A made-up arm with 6 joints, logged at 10 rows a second.
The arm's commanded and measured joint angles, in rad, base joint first. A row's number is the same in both.
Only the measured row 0 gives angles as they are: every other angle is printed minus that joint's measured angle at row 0.
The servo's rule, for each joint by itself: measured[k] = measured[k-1] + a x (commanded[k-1-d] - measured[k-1]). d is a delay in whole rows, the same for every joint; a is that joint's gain. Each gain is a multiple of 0.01, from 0.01 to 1. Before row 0 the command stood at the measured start. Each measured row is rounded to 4 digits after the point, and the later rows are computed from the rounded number. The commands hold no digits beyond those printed.
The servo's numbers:
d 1
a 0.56 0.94 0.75 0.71 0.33 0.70
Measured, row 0:
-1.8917 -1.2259 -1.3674 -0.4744 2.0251 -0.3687
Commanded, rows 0 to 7:
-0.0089 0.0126 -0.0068 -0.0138 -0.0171 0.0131
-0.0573 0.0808 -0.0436 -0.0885 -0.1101 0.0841
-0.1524 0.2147 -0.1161 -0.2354 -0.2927 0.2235
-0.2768 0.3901 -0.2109 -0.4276 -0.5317 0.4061
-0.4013 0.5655 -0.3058 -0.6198 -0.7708 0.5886
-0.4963 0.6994 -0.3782 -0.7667 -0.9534 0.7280
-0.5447 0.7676 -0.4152 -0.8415 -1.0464 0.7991
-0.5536 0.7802 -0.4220 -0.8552 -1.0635 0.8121
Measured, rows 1 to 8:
0.0000 0.0000 0.0000 0.0000 0.0000 0.0000
-0.0050 0.0118 -0.0051 -0.0098 -0.0056 0.0092
-0.0343 0.0767 -0.0340 -0.0657 -0.0401 0.0616
-0.1004 0.2064 -0.0956 -0.1862 -0.1235 0.1749
-0.1992 0.3791 -0.1821 -0.3576 -0.2582 0.3367
-0.3124 0.5543 -0.2749 -0.5438 -0.4274 0.5130
-0.4154 0.6907 -0.3524 -0.7021 -0.6010 0.6635
-0.4878 0.7630 -0.3995 -0.8011 -0.7480 0.7584

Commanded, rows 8 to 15:
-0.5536 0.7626 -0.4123 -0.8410 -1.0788 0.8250
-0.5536 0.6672 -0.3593 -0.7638 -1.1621 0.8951
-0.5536 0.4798 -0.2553 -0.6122 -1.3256 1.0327
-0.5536 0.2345 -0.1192 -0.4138 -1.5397 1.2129
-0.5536 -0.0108 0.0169 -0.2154 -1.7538 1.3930
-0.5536 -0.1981 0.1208 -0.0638 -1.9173 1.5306
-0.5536 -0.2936 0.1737 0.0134 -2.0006 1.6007
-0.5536 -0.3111 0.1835 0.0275 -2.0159 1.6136
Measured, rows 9 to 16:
-0.5246 0.7792 -0.4164 -0.8395 -0.8521 0.7960
-0.5408 0.7636 -0.4133 -0.8406 -0.9269 0.8163
-0.5480 0.6730 -0.3728 -0.7861 -1.0045 0.8715
-0.5511 0.4914 -0.2847 -0.6626 -1.1105 0.9843
-0.5525 0.2499 -0.1606 -0.4860 -1.2521 1.1443
-0.5531 0.0048 -0.0275 -0.2939 -1.4177 1.3184
-0.5534 -0.1859 0.0837 -0.1305 -1.5826 1.4669
-0.5535 -0.2871 0.1512 -0.0283 -1.7205 1.5606

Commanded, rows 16 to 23:
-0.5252 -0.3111 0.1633 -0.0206 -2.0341 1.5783
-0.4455 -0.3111 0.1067 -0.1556 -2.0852 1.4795
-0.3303 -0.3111 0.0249 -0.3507 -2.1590 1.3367
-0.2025 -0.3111 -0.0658 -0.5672 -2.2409 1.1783
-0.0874 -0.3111 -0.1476 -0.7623 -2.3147 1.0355
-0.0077 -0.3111 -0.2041 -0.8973 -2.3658 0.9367
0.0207 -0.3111 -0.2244 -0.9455 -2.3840 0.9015
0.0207 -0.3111 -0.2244 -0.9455 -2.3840 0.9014
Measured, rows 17 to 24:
-0.5536 -0.3097 0.1754 0.0113 -1.8180 1.5977
-0.5377 -0.3110 0.1663 -0.0113 -1.8893 1.5841
-0.4861 -0.3111 0.1216 -0.1138 -1.9539 1.5109
-0.3989 -0.3111 0.0491 -0.2820 -2.0216 1.3890
-0.2889 -0.3111 -0.0371 -0.4845 -2.0940 1.2415
-0.1761 -0.3111 -0.1200 -0.6817 -2.1668 1.0973
-0.0818 -0.3111 -0.1831 -0.8348 -2.2325 0.9849
-0.0244 -0.3111 -0.2141 -0.9134 -2.2825 0.9265

